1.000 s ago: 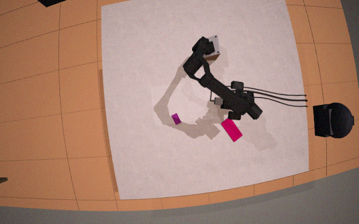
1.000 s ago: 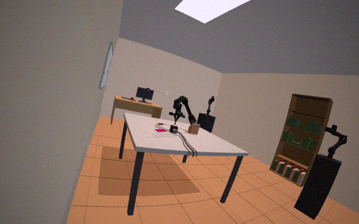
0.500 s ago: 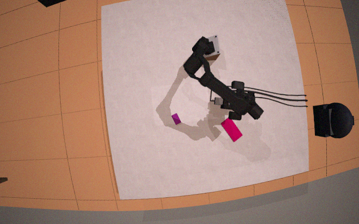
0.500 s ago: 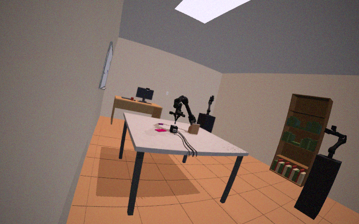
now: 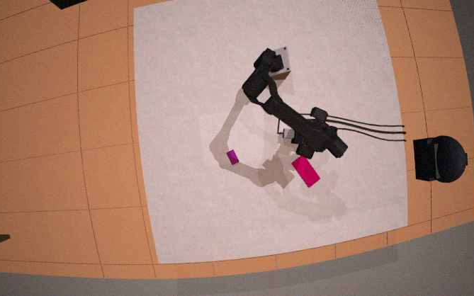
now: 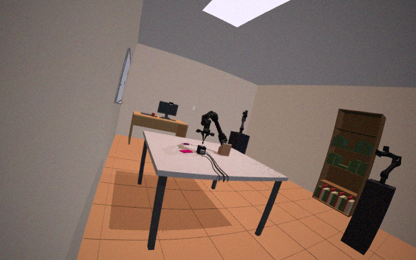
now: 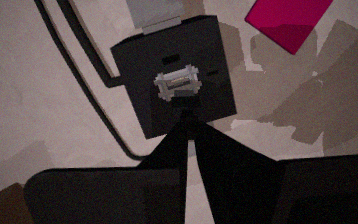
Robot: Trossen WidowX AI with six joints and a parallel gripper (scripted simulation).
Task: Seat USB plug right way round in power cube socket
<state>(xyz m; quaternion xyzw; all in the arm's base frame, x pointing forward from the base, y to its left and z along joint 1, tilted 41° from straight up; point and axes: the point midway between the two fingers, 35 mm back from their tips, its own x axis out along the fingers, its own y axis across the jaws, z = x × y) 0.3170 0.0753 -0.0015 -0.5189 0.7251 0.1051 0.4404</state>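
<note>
The dark USB plug lies 1 cm below my gripper tip. Also, from my gripper tip: magenta card: 16 cm ahead, 13 cm below, 1 cm to the left; USB socket: 6 cm below, 1 cm to the left; purple block: 30 cm to the right, 13 cm below, 4 cm ahead.
</note>
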